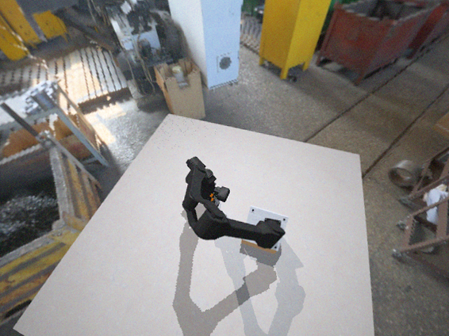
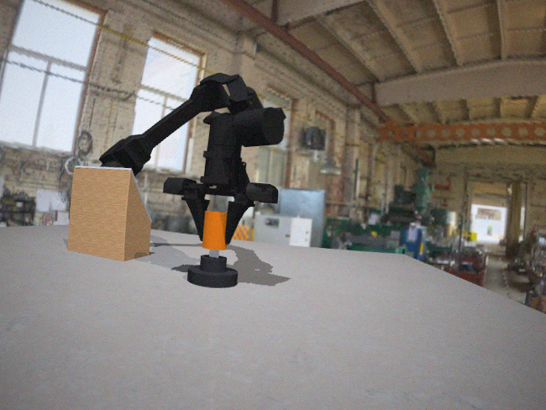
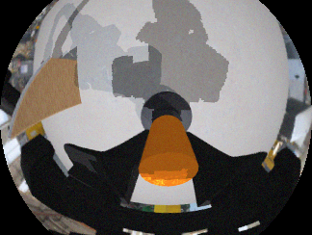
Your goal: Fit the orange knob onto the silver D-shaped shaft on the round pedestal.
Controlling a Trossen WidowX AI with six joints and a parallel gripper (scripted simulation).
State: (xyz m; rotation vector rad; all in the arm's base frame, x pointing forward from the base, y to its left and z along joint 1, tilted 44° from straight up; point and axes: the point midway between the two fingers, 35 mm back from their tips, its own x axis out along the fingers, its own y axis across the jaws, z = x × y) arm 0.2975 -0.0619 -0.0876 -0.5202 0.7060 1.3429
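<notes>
Now: the black round pedestal 4 cm below my gripper tip. From my gripper tip the other things lie so: orange knob (3 cm above).
</notes>
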